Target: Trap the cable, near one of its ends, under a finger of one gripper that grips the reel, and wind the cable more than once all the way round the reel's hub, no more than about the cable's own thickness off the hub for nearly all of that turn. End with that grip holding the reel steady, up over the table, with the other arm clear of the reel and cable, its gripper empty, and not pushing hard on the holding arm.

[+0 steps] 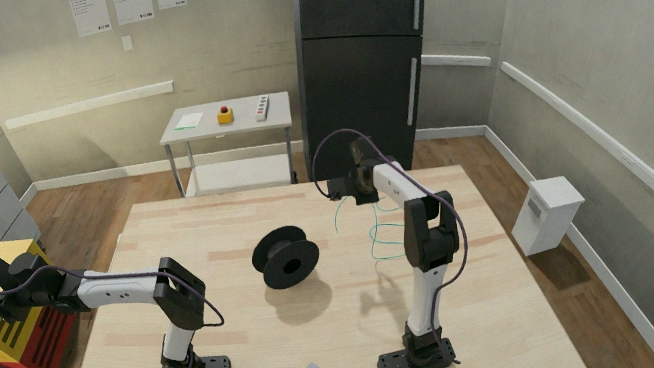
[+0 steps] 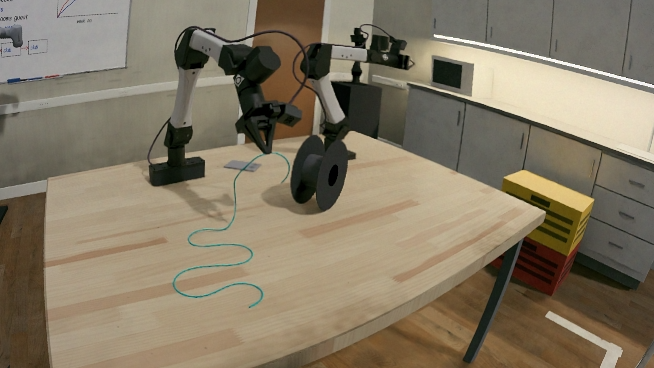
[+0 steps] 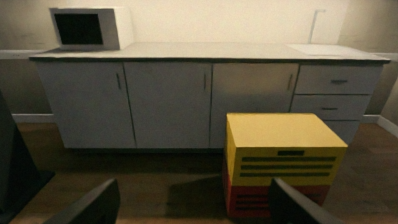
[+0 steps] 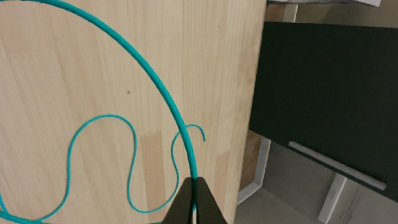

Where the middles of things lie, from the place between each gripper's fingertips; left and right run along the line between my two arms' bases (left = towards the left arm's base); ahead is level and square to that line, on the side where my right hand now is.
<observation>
My left gripper is now 64 cm to the left of the black reel (image 2: 324, 173), 38 cm short of it and 30 cm above it.
I see the black reel 230 mm to the left of my right hand (image 2: 268, 154), 140 mm behind it and 120 mm below it.
</observation>
